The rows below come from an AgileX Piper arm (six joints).
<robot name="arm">
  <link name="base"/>
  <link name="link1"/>
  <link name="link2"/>
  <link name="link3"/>
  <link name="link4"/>
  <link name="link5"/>
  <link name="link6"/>
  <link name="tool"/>
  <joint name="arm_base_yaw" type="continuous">
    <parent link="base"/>
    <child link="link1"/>
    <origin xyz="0 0 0.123"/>
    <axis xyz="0 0 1"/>
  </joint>
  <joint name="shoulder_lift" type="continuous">
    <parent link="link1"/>
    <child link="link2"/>
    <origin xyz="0 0 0" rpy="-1.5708 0 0"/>
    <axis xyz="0 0 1"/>
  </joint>
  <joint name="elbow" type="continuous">
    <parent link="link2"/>
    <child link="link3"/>
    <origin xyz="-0.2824 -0.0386 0"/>
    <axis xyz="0 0 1"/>
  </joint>
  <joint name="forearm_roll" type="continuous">
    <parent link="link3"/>
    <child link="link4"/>
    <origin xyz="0.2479 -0.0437 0" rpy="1.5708 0 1.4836"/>
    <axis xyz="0 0 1"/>
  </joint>
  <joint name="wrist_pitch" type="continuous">
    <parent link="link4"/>
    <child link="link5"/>
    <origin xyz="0 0 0" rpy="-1.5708 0 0"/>
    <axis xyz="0 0 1"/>
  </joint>
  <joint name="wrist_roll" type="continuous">
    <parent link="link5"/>
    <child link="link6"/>
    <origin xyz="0 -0.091 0" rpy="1.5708 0 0"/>
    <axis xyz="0 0 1"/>
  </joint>
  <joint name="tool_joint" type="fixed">
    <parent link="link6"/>
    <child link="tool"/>
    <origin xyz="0 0 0"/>
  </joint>
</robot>
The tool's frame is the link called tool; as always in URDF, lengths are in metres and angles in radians. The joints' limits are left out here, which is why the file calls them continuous.
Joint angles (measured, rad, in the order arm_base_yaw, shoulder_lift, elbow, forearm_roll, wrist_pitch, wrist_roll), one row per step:
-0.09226 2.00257 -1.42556 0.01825 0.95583 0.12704
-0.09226 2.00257 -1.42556 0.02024 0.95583 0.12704
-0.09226 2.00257 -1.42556 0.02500 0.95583 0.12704
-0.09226 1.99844 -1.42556 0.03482 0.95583 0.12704
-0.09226 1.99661 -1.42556 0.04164 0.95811 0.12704
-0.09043 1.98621 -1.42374 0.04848 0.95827 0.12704
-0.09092 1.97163 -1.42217 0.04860 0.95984 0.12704
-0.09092 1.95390 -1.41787 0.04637 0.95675 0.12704
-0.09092 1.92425 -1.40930 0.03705 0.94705 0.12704
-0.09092 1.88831 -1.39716 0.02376 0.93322 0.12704
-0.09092 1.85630 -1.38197 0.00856 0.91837 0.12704
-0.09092 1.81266 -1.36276 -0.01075 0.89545 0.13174
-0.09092 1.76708 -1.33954 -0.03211 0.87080 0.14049
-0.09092 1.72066 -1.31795 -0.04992 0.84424 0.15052
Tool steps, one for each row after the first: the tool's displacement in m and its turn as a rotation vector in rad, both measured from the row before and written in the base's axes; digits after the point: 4 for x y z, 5 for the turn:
0.0000 0.0001 0.0000 0.00175 -0.00016 -0.00094
0.0000 0.0004 0.0000 0.00418 -0.00039 -0.00224
-0.0001 0.0007 0.0017 0.00826 -0.00491 -0.00460
-0.0002 0.0005 0.0007 0.00609 -0.00011 -0.00310
-0.0008 0.0013 0.0037 0.00528 -0.00894 -0.00132
-0.0013 -0.0001 0.0053 -0.00090 -0.01141 -0.00048
-0.0017 0.0000 0.0059 -0.00356 -0.01626 0.00085
-0.0029 -0.0005 0.0095 -0.01137 -0.02986 0.00359
-0.0039 -0.0006 0.0110 -0.01569 -0.03635 0.00498
-0.0043 -0.0007 0.0086 -0.01694 -0.03026 0.00564
-0.0057 -0.0009 0.0120 -0.02085 -0.04565 0.00259
-0.0068 -0.0009 0.0114 -0.02120 -0.04541 -0.00041
-0.0068 -0.0005 0.0119 -0.01738 -0.05031 -0.00252

